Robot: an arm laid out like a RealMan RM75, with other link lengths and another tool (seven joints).
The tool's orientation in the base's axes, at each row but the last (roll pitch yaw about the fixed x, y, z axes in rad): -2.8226, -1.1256, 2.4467; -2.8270, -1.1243, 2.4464; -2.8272, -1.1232, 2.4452; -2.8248, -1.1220, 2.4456; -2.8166, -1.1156, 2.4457; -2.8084, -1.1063, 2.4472; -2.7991, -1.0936, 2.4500; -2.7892, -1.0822, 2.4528; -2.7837, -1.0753, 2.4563
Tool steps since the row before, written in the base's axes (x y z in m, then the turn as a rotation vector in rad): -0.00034, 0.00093, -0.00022, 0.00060, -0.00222, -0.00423; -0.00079, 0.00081, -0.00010, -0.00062, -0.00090, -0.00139; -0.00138, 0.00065, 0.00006, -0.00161, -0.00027, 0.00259; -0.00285, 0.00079, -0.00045, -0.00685, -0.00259, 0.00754; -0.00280, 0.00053, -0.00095, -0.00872, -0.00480, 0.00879; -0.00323, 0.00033, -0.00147, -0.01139, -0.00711, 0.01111; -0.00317, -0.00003, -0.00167, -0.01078, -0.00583, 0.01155; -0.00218, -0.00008, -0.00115, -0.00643, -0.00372, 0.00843; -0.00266, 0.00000, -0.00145, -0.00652, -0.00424, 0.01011
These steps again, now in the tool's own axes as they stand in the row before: 0.00017, 0.00074, 0.00067, -0.00463, -0.00122, 0.00053; 0.00040, 0.00044, 0.00097, -0.00130, -0.00088, 0.00082; 0.00069, 0.00004, 0.00136, 0.00279, -0.00123, 0.00023; 0.00076, -0.00034, 0.00287, 0.00835, -0.00607, 0.00196; 0.00024, -0.00047, 0.00296, 0.00948, -0.00899, 0.00238; -0.00011, -0.00071, 0.00349, 0.01182, -0.01245, 0.00302; -0.00037, -0.00095, 0.00344, 0.01237, -0.01112, 0.00266; -0.00025, -0.00067, 0.00236, 0.00866, -0.00710, 0.00084; -0.00030, -0.00070, 0.00293, 0.01002, -0.00790, 0.00004
